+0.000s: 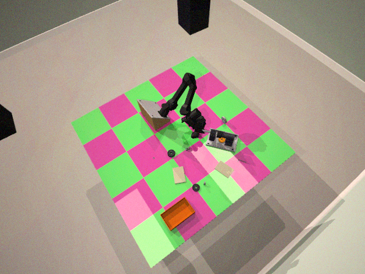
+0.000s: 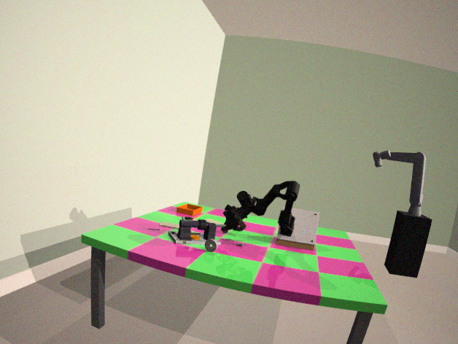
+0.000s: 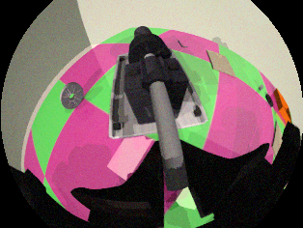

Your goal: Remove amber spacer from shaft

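Right now my gripper tip is 5 cm short of the grey shaft, 4 cm to the right of it and 3 cm below it. Also, from my gripper tip: grey gear 21 cm to the left, 2 cm below, 2 cm behind; amber spacer 11 cm ahead, 9 cm to the left, 4 cm below; orange tray 49 cm to the right, 39 cm ahead, 4 cm below.
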